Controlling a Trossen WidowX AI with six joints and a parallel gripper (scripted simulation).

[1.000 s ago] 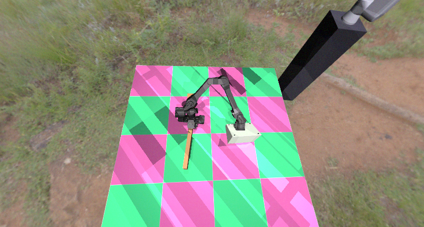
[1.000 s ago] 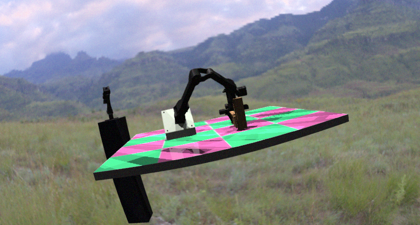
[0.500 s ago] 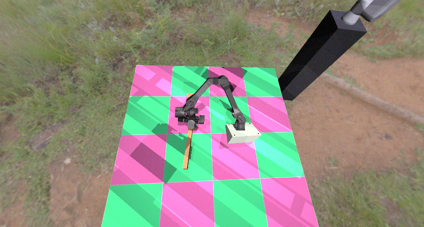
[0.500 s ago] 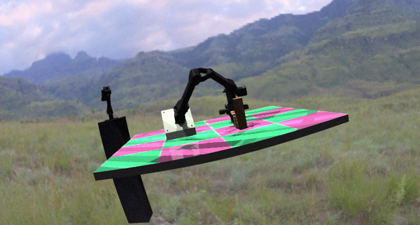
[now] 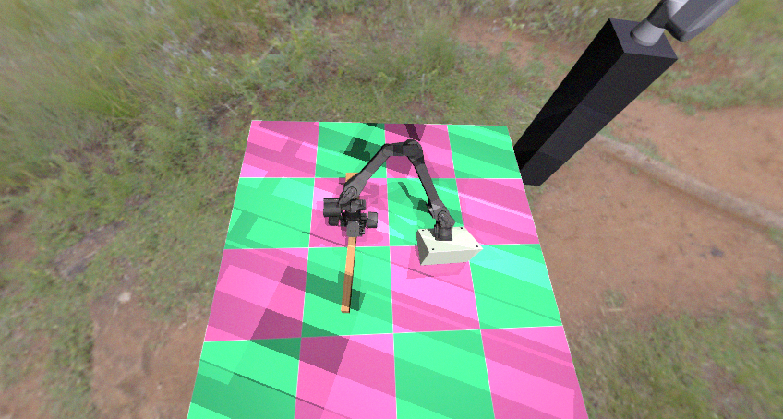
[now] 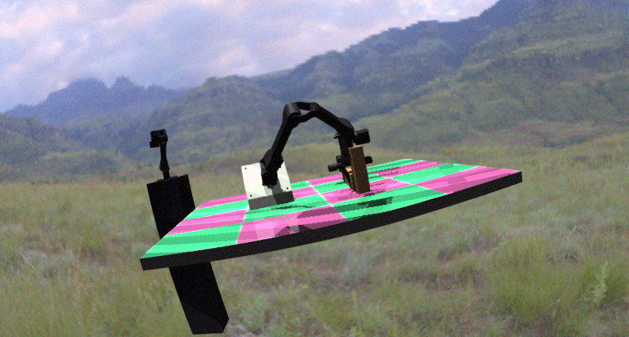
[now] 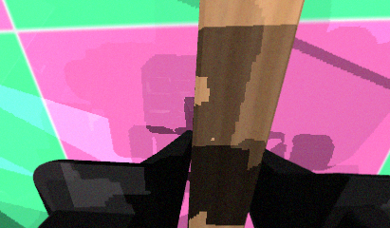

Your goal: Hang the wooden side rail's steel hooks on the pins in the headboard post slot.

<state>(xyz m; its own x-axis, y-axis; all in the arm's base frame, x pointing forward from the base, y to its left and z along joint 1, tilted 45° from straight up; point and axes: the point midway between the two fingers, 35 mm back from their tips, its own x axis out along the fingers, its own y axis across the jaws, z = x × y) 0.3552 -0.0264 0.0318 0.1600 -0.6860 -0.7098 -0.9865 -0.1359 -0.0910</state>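
Right now the headboard post is 140 mm to the right of my gripper tip, 70 mm above it and 20 mm ahead of it.
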